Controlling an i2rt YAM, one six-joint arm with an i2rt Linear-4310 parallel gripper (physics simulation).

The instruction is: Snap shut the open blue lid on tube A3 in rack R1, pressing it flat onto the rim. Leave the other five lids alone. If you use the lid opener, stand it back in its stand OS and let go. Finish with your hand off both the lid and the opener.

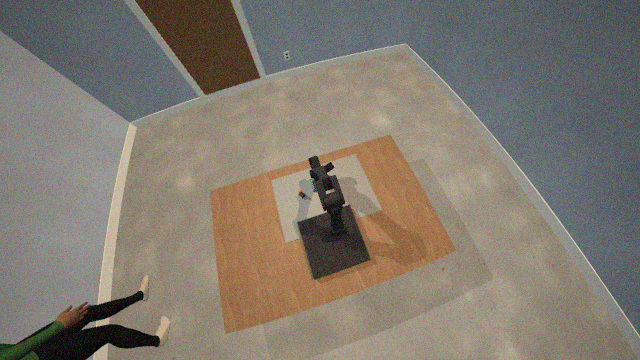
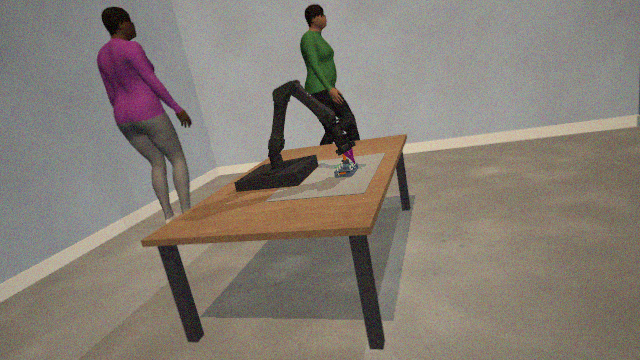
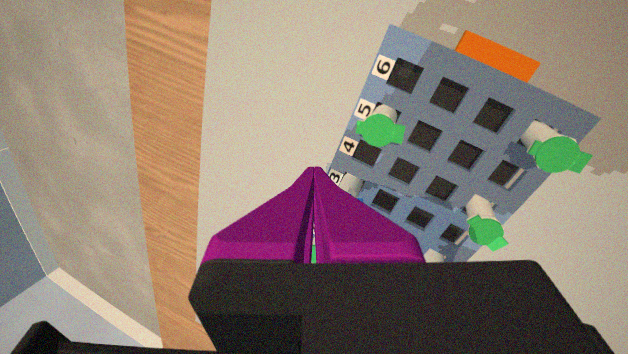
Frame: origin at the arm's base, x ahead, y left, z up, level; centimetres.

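Where they show: gripper, between the fingertips: (image 2: 355, 163) (image 3: 314, 177); arm's base, origin of its link: (image 1: 338, 233) (image 2: 278, 169).
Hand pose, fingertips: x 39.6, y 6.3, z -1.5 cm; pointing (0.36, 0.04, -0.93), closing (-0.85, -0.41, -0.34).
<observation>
Things, the pixels of their top centre, and the offset from my fingertips. "spot": a spot on its surface instead. Level surfaces: height alone.
- white tube A3, a spot on its surface: (image 3: 352, 184) spot: dx -1.7, dy -0.6, dz -0.4 cm
- blue rack R1, centre of its top: (image 3: 414, 211) (image 2: 345, 163) dx -4.5, dy -1.7, dz +0.7 cm
- orange opener, centre of its top: (image 1: 300, 191) dx -10.5, dy +12.5, dz +4.3 cm
- orange block, a spot on its surface: (image 3: 498, 55) spot: dx -3.7, dy -8.1, dz -1.8 cm
- grey mat, height of its surface: dz -4.2 cm
- wooden table, height of its surface: dz -4.5 cm
My gripper (image 3: 314, 177) (image 2: 354, 162) is shut and empty, its purple fingertips close to tube A3 beside the number 3 label. Whether they touch the tube or its lid cannot be told. The white tube A3 (image 3: 352, 184) stands in blue rack R1 (image 3: 555, 111) and is largely hidden by the right finger. A sliver of its blue lid (image 3: 359, 199) shows beside that finger; its angle is hidden. Green lids (image 3: 381, 130) (image 3: 557, 154) (image 3: 486, 231) sit on other tubes. The orange opener (image 1: 301, 193) is in its dark stand, away from my gripper.
An orange block (image 3: 498, 55) adjoins the rack's far end. The rack stands on a grey mat (image 1: 287, 220) (image 2: 300, 195) on the wooden table (image 1: 250, 270) (image 2: 260, 220). The dark arm base (image 1: 335, 252) (image 2: 280, 175) stands behind it. Two people are near the table.
</observation>
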